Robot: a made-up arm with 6 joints. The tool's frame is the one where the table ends. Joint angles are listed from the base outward.
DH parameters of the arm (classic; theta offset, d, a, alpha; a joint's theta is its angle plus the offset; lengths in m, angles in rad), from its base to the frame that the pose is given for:
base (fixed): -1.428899 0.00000 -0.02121 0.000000
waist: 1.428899 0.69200 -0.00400 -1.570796
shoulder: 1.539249 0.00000 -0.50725 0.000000
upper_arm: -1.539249 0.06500 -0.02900 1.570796
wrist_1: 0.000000 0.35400 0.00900 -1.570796
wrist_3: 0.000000 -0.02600 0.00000 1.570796
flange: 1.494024 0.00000 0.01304 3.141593
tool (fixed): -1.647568 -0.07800 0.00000 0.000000
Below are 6 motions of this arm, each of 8 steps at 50 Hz.
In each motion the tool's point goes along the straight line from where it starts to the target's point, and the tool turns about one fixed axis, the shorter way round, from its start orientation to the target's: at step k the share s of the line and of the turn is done. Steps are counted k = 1, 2, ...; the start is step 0. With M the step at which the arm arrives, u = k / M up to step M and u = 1 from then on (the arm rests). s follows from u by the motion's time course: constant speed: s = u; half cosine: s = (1 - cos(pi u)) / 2; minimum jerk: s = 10 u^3 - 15 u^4 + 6 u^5.
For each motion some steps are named. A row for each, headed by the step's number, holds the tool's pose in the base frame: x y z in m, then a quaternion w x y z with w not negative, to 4 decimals.
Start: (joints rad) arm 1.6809 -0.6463 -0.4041 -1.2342 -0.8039 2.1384
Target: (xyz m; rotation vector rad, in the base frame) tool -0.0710 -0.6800 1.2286 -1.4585 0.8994 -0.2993
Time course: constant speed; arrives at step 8
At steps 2, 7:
2: -0.0410 -0.6905 1.2211 0.6501 -0.6497 0.3831 -0.0919
7: -0.0660 -0.6817 1.2274 0.6460 -0.6423 0.3932 -0.1249

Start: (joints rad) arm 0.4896 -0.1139 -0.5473 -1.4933 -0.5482 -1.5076
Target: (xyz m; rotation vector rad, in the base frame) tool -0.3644 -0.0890 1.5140 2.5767 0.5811 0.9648
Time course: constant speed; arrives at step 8
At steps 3, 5, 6, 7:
3: -0.3752 -0.0873 1.5030 0.1826 0.8932 0.1995 0.3592
5: -0.3709 -0.0880 1.5074 0.1752 0.8976 0.2013 0.3510
6: -0.3687 -0.0883 1.5096 0.1715 0.8997 0.2021 0.3468
7: -0.3666 -0.0887 1.5118 0.1677 0.9018 0.2030 0.3426

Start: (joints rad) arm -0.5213 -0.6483 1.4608 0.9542 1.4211 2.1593
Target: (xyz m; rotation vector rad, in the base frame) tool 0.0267 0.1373 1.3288 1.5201 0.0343 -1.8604
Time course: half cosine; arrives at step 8
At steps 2, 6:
2: 0.0374 0.1307 1.3145 0.3230 0.5848 0.0480 -0.7425
6: 0.0285 0.1362 1.3263 0.3546 0.5892 0.0193 -0.7257

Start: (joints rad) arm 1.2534 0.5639 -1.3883 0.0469 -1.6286 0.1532
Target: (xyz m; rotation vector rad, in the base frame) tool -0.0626 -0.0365 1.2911 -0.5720 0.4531 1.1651
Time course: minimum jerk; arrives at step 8
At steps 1, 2, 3, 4, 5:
1: -0.0706 -0.0288 1.2943 0.7971 -0.2352 0.2429 0.5004
2: -0.0698 -0.0295 1.2940 0.7950 -0.2378 0.2399 0.5038
3: -0.0685 -0.0308 1.2935 0.7910 -0.2429 0.2341 0.5104
4: -0.0666 -0.0326 1.2927 0.7856 -0.2495 0.2264 0.5190
5: -0.0648 -0.0344 1.2920 0.7800 -0.2560 0.2187 0.5275

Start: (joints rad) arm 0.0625 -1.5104 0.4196 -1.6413 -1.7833 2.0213
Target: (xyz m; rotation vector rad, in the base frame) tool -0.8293 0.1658 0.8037 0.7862 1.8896 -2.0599
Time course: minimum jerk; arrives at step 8
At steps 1, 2, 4, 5, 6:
1: -0.8349 0.1019 0.8081 0.1697 0.2688 0.6401 -0.6994
2: -0.8344 0.1076 0.8077 0.1652 0.2688 0.6407 -0.6999
4: -0.8321 0.1333 0.8059 0.1447 0.2689 0.6433 -0.7021
5: -0.8309 0.1479 0.8049 0.1330 0.2689 0.6446 -0.7032
6: -0.8299 0.1591 0.8042 0.1240 0.2689 0.6456 -0.7039

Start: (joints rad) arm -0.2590 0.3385 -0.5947 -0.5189 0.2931 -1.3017
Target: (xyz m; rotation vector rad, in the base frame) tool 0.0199 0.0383 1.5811 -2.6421 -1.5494 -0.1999
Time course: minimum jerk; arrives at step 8
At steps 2, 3, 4, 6, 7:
2: 0.0384 0.0336 1.5855 0.0487 -0.8559 -0.5122 -0.0529
3: 0.0349 0.0345 1.5846 0.0463 -0.8567 -0.5107 -0.0552
4: 0.0302 0.0357 1.5835 0.0431 -0.8578 -0.5088 -0.0583
6: 0.0220 0.0378 1.5816 0.0375 -0.8597 -0.5054 -0.0637
7: 0.0202 0.0382 1.5812 0.0363 -0.8601 -0.5046 -0.0649

